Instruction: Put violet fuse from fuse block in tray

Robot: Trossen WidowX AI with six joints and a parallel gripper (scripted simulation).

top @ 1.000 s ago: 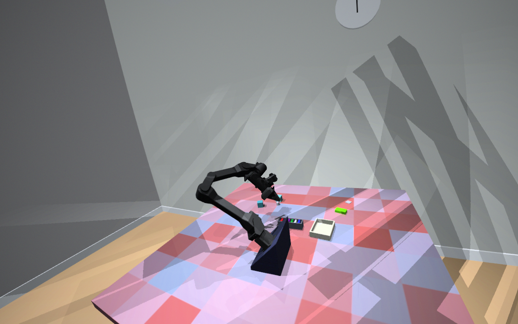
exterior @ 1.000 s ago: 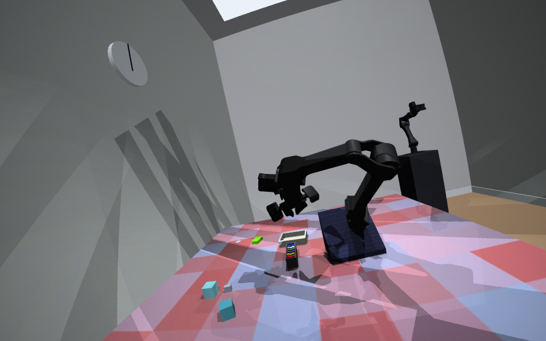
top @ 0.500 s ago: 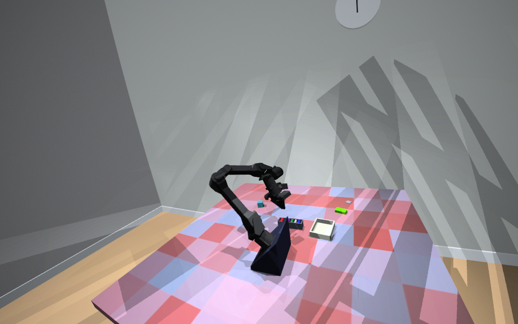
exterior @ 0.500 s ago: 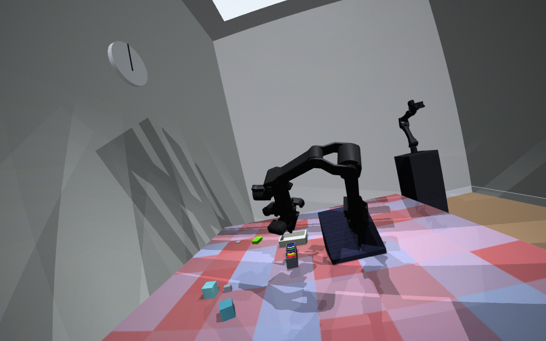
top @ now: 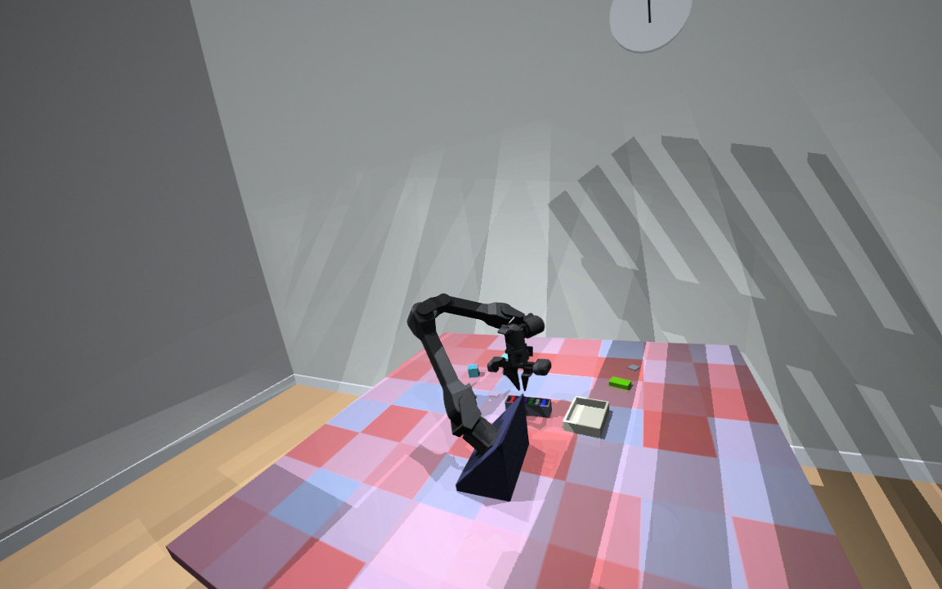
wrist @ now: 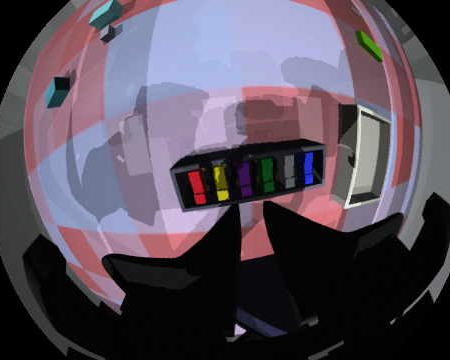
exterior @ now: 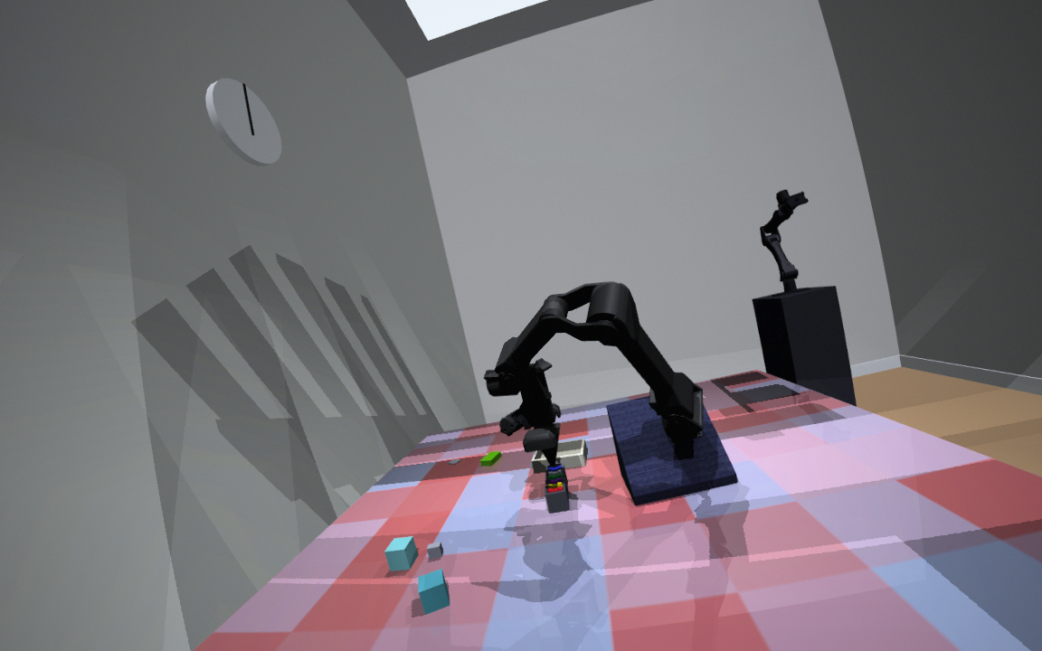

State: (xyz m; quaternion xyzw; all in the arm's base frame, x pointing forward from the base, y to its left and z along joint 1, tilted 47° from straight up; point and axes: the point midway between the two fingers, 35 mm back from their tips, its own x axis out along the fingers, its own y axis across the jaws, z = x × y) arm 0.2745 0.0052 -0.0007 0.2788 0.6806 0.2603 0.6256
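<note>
Right now my gripper tip is 5 cm above the violet fuse. The rest, counted from my gripper tip: white tray 19 cm to the right, 7 cm below.
</note>
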